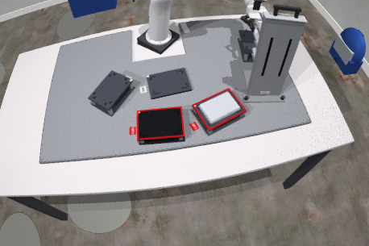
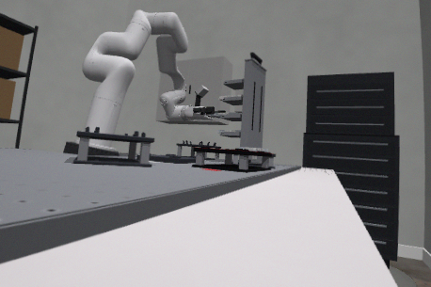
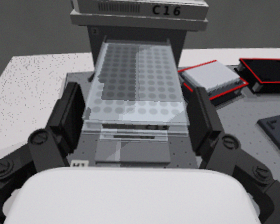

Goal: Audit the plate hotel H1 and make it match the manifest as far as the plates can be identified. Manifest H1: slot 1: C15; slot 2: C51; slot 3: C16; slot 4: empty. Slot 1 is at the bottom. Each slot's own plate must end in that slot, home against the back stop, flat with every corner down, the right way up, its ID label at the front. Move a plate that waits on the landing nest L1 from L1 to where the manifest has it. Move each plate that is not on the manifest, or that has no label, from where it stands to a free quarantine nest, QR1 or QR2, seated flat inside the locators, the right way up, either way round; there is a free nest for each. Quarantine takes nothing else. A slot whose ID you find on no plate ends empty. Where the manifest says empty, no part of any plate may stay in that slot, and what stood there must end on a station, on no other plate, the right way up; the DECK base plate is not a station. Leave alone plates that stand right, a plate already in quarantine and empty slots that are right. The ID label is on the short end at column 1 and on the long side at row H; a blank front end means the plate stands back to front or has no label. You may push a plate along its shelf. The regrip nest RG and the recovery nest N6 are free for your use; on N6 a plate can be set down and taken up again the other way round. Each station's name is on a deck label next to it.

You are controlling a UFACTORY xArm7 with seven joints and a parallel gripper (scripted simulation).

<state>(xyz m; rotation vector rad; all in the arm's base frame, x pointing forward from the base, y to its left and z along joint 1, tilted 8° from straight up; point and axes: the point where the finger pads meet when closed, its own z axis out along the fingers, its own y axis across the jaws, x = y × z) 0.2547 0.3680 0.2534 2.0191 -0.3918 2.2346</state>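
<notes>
Now: hand 210 mm above the RG label, 190 mm past it and 50 mm to the right of it. The rest, counted from my hand: H1 label: 210 mm below, 90 mm to the left, 60 mm ahead; then white plate: 260 mm to the right, 210 mm ahead, 160 mm below; then plate labelled C16: 90 mm ahead, 50 mm above, 20 mm to the right.
</notes>
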